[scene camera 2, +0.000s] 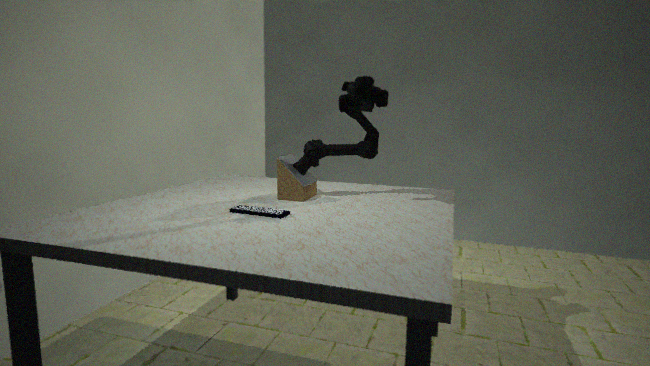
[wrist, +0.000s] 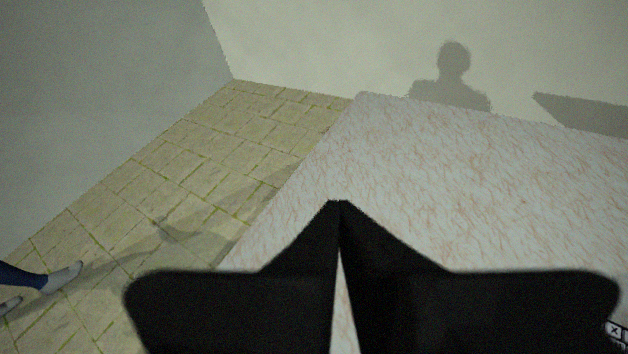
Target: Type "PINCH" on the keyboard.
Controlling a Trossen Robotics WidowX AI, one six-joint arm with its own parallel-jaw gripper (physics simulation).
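Where they show: gripper, between the fingertips: (scene camera 2: 371, 110) (wrist: 337, 209); arm's base, origin of its link: (scene camera 2: 299, 168).
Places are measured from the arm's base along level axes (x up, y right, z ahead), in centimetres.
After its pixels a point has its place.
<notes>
A thin keyboard (scene camera 2: 260, 211) @[z 35.6, x -11.1, y 5.5 cm] with a dark case and pale keys lies flat on the table, in front of the arm's base in the scene view. Its letters are too small to read there. In the wrist view a small corner of the keyboard (wrist: 614, 329) @[z 36.3, x -10.8, y 2.2 cm] shows at the lower right edge, with an X key; the rest is cut off or hidden behind the right finger. My gripper (wrist: 337, 209) @[z 22.7, x 25.1, y -31.8 cm] is shut with its fingertips together and holds nothing. In the scene view it is held high above the table, up and to the right of the keyboard; its fingertips are hard to make out there.
The arm stands on a wooden wedge block (scene camera 2: 296, 184) @[z 9.7, x -5.3, y -1.1 cm] just behind the keyboard. The pale speckled table (scene camera 2: 350, 240) @[z 57.9, x -12.4, y -29.5 cm] (wrist: 475, 175) @[z 62.5, x -12.4, y -16.7 cm] has a dark edge. A person's foot (wrist: 62, 279) and blue leg show on the tiled floor at the left of the wrist view. Shadows fall on the wall.
</notes>
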